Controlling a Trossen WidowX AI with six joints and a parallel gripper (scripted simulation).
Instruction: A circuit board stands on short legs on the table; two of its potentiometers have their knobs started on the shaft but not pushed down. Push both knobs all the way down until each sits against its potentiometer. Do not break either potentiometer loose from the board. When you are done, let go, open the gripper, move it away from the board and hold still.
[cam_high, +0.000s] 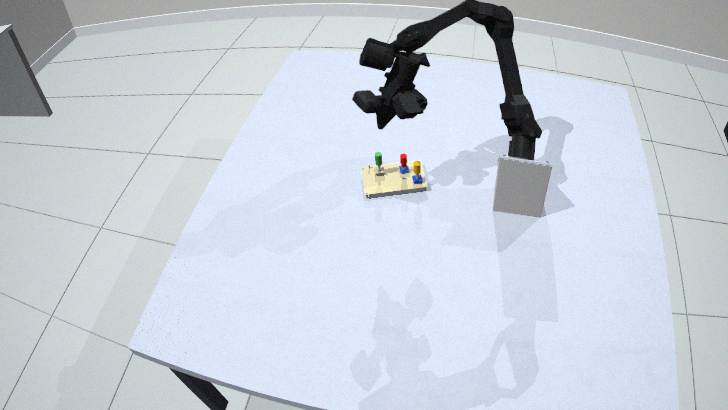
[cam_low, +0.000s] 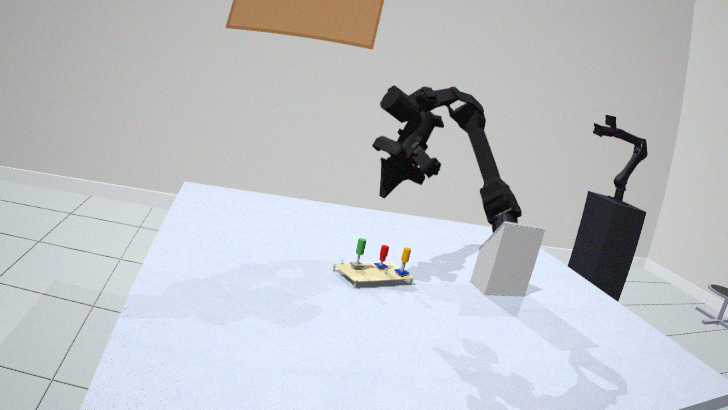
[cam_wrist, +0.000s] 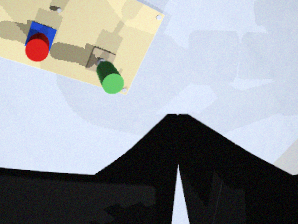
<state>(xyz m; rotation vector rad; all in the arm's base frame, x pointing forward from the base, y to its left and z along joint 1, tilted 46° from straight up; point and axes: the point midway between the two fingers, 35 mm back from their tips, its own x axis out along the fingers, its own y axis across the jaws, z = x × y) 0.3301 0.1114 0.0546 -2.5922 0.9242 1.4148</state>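
My gripper tip is 14 cm above the red knob, 4 cm to the left of it and 4 cm past it. Round my gripper tip: green knob 12 cm below, 2 cm to the right, 2 cm ahead.
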